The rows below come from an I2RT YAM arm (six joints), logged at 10 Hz.
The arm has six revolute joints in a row. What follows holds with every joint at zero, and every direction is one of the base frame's.
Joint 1 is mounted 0.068 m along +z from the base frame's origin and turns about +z.
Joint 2 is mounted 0.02 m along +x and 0.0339 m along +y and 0.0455 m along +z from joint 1 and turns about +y.
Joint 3 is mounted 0.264 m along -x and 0.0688 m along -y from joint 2 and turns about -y.
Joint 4 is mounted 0.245 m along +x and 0.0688 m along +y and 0.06 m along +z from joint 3 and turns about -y.
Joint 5 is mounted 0.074 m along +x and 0.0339 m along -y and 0.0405 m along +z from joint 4 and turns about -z.
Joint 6 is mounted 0.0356 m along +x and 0.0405 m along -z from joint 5 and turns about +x.
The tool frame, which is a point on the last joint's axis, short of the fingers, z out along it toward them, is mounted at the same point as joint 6; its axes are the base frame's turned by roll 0, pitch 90 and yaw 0 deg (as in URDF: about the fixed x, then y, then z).
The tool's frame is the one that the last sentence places.
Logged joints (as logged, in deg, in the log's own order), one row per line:
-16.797, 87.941, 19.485, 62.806, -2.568, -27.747
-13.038, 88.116, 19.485, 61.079, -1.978, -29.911
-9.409, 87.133, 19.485, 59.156, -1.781, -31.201
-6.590, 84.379, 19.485, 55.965, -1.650, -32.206
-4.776, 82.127, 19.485, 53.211, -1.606, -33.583
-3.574, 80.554, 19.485, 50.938, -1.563, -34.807
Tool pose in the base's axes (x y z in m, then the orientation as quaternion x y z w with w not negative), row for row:
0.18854, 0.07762, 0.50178, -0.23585, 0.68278, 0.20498, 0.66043
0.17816, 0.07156, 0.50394, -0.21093, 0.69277, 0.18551, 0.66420
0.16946, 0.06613, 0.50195, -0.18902, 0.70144, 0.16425, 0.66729
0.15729, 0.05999, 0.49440, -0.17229, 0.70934, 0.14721, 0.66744
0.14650, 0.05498, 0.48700, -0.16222, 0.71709, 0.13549, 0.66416
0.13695, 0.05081, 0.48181, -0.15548, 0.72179, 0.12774, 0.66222
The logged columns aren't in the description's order. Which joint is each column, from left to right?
Columns, left to right: joint 5, joint 3, joint 1, joint 2, joint 6, joint 4.
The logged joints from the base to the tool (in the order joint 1, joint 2, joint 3, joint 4, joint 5, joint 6), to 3 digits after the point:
19.485, 62.806, 87.941, -27.747, -16.797, -2.568
19.485, 61.079, 88.116, -29.911, -13.038, -1.978
19.485, 59.156, 87.133, -31.201, -9.409, -1.781
19.485, 55.965, 84.379, -32.206, -6.590, -1.650
19.485, 53.211, 82.127, -33.583, -4.776, -1.606
19.485, 50.938, 80.554, -34.807, -3.574, -1.563

